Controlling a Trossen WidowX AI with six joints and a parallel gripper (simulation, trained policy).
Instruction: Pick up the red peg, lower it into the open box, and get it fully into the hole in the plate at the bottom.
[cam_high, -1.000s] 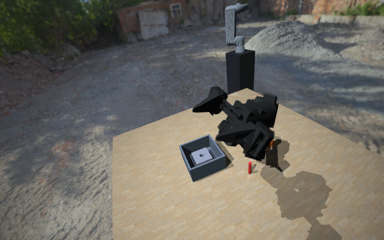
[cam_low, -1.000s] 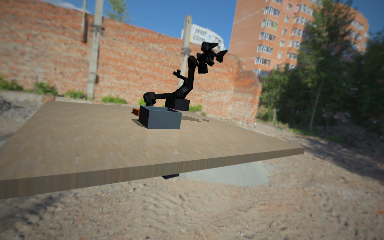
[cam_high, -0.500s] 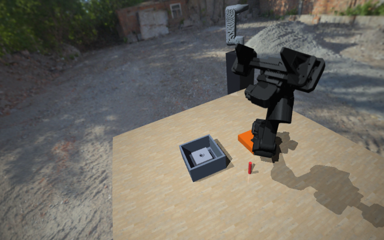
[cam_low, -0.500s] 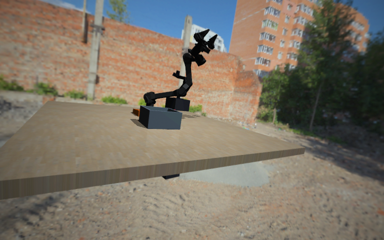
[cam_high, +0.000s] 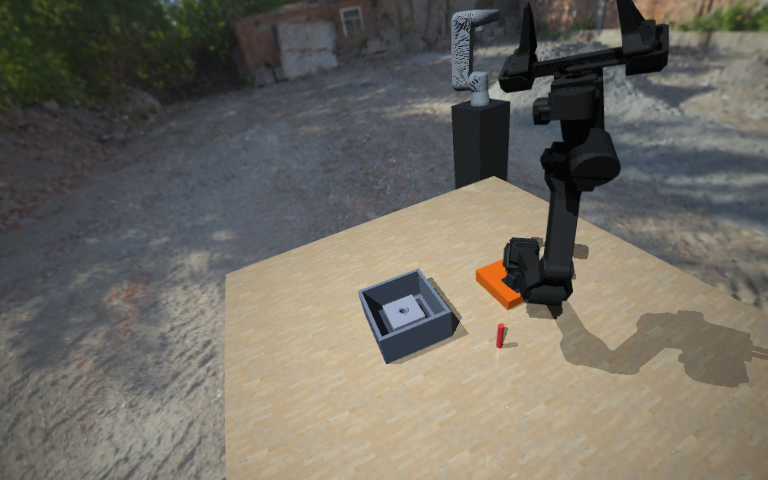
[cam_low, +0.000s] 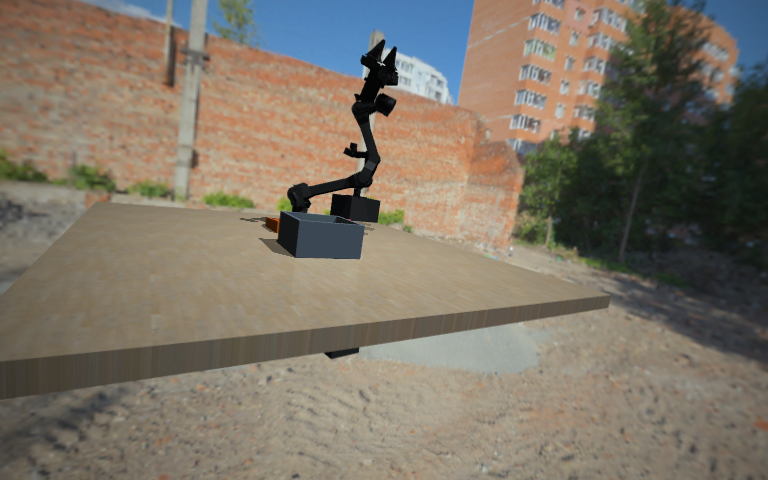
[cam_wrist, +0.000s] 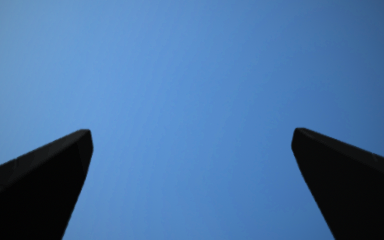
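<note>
My gripper tip is 67 cm above the red peg, 7 cm to the left of it and 1 cm past it. The rest, counted from my gripper tip: pale plate: 66 cm below, 27 cm to the right, 15 cm ahead; grey box: 68 cm below, 27 cm to the right, 15 cm ahead.
</note>
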